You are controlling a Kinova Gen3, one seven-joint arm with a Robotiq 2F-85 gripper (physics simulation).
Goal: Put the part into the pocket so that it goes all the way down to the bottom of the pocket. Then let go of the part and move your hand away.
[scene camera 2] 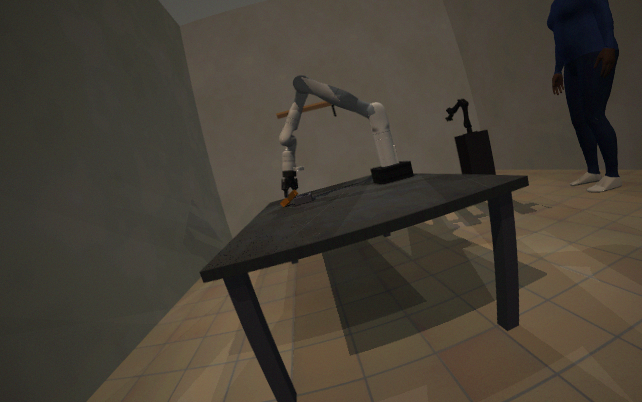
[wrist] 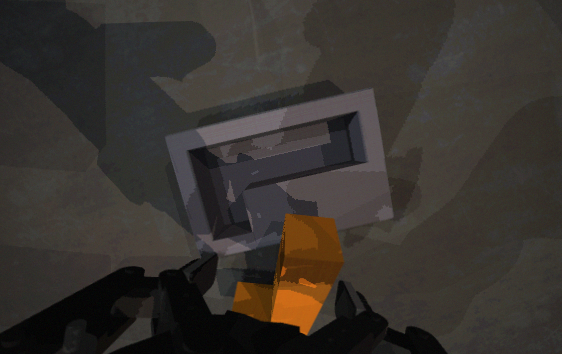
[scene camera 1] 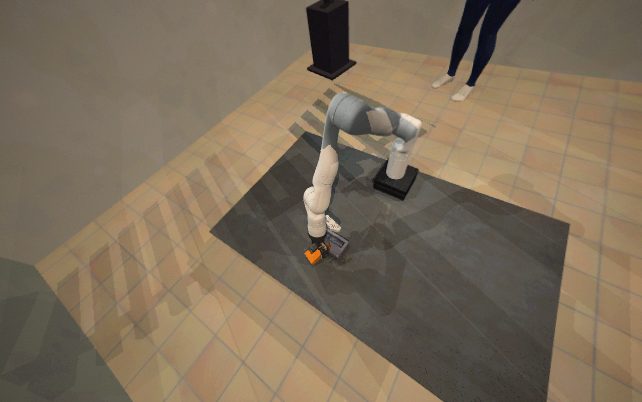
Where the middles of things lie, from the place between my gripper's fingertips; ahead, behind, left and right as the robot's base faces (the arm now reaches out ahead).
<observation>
Now: the orange L-shaped part [wrist: 310,258] 1 cm ahead of my hand. Also, from my hand: grey pocket block [wrist: 238,178] (7 cm behind, 1 cm to the left, 2 cm below).
</observation>
